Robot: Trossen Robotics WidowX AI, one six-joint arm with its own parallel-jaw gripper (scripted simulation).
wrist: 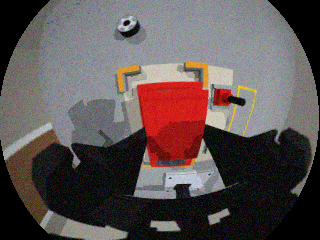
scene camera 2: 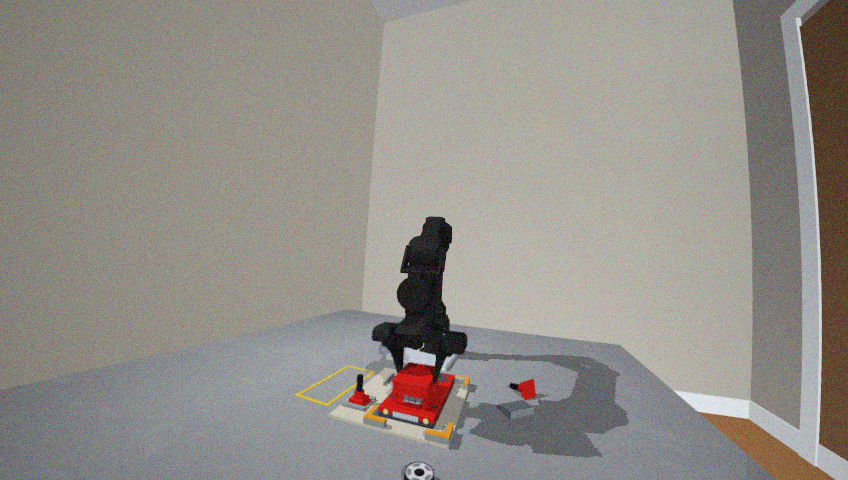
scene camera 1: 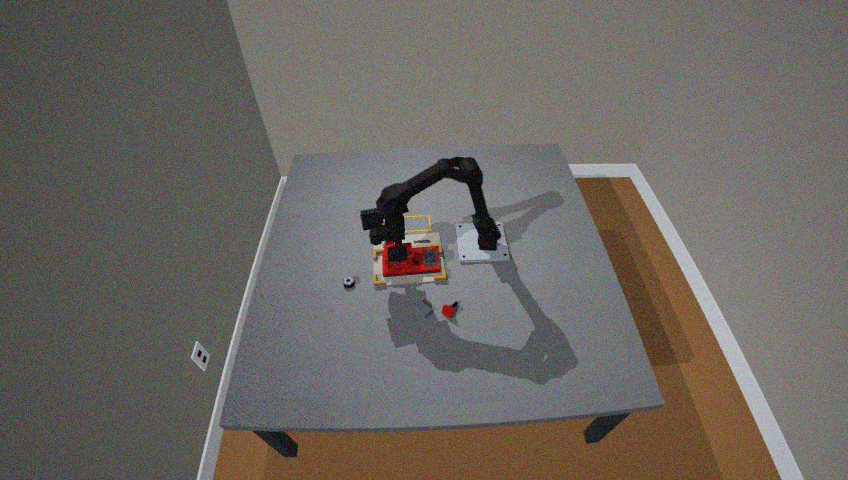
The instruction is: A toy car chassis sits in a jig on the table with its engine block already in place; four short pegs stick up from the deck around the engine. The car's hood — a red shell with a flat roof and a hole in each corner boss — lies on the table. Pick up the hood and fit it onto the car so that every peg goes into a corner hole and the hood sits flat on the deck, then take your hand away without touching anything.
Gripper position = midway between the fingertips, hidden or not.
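Gripper [scene camera 2: 416, 379] carries red hood [scene camera 2: 415, 380]. Scene camera 1 too: gripper [scene camera 1: 398, 253]. Wrist view as well: gripper [wrist: 174, 128]. Same view: red hood [wrist: 174, 120].
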